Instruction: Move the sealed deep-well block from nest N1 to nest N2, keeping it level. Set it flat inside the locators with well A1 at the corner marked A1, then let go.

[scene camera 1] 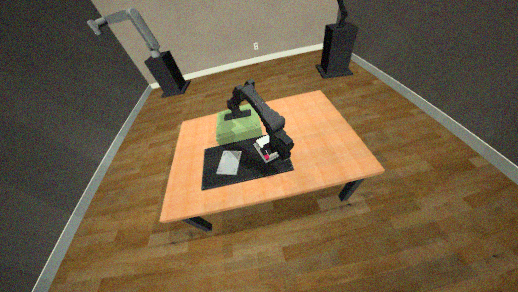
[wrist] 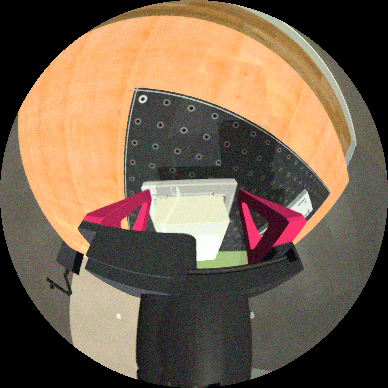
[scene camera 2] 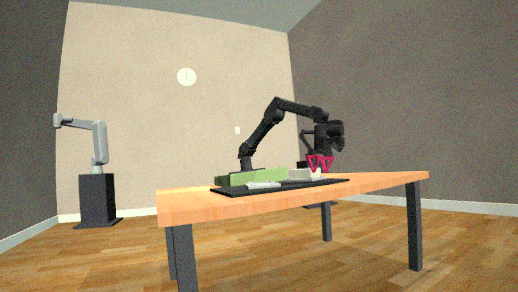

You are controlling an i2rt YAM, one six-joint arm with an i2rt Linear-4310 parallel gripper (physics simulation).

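Frame: origin at the arm's base, x ahead, y left, z up, level; millimetres.
Where they show: gripper, fingertip midpoint: (scene camera 1: 274, 156) (wrist: 194, 193) (scene camera 2: 319, 172); arm's base at its link origin: (scene camera 1: 237, 115) (scene camera 2: 247, 171).
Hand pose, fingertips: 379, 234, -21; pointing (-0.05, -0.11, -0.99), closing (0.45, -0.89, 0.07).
Things, the pixels of their top centre, and the offset from my fingertips, as dx, dy, dz. Level surfaces: height alone.
- sealed deep-well block at its top centre: (wrist: 191, 247) (scene camera 2: 304, 168) (scene camera 1: 266, 143) -78, -35, +20
- nest at its top centre: (wrist: 288, 224) (scene camera 2: 261, 182) (scene camera 1: 229, 161) -8, -268, -16
- wooden table at its surface level: dz -46
The sealed deep-well block (scene camera 1: 262, 141) (scene camera 2: 301, 173) (wrist: 191, 212), white with a cream side, sits upright in a pale grey nest (scene camera 1: 258, 153) (wrist: 227, 186), taken as N1. My gripper (scene camera 1: 268, 155) (scene camera 2: 320, 170) (wrist: 194, 193) is open, its pink fingers to either side of the block in the wrist view. The fingertips are low, around the height of the block's top; contact cannot be made out. The other nest (scene camera 1: 229, 163) (scene camera 2: 263, 185) (wrist: 301, 203), taken as N2, is a flat pale plate with no block in it. The A1 marks are too small to read.
Both nests stand on a black perforated board (scene camera 1: 212, 181) (scene camera 2: 227, 192) (wrist: 165, 135) on the wooden table (scene camera 1: 330, 135) (scene camera 2: 190, 205) (wrist: 75, 125). The green base block (scene camera 1: 237, 134) (scene camera 2: 260, 175) (wrist: 222, 259) under my arm stands behind the board. Other robots stand on pedestals beyond the table.
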